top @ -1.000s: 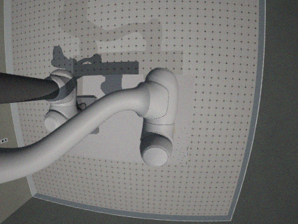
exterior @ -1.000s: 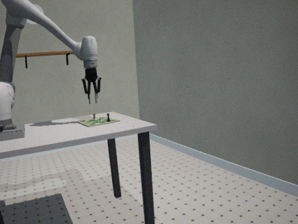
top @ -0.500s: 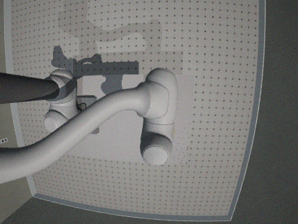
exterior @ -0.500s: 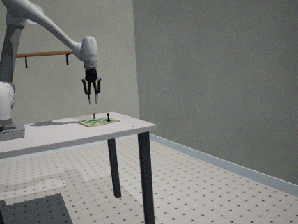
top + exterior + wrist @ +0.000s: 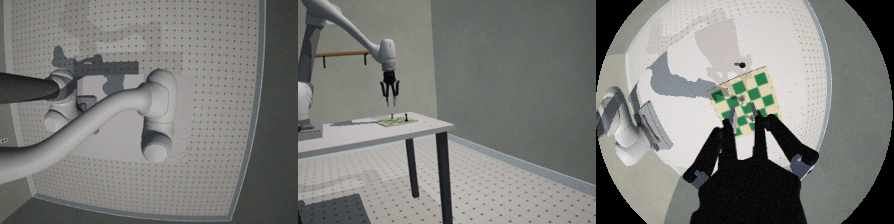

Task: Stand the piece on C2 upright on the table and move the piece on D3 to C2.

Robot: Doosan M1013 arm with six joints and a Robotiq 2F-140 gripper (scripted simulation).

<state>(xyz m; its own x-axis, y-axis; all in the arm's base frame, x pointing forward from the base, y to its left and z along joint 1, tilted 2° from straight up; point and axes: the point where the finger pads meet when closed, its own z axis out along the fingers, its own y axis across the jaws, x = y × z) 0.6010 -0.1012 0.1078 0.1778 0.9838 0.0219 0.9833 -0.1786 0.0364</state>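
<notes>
My hand is 100 mm above the pale piece. Also, from my hand: chessboard 130 mm below, 40 mm to the right.
</notes>
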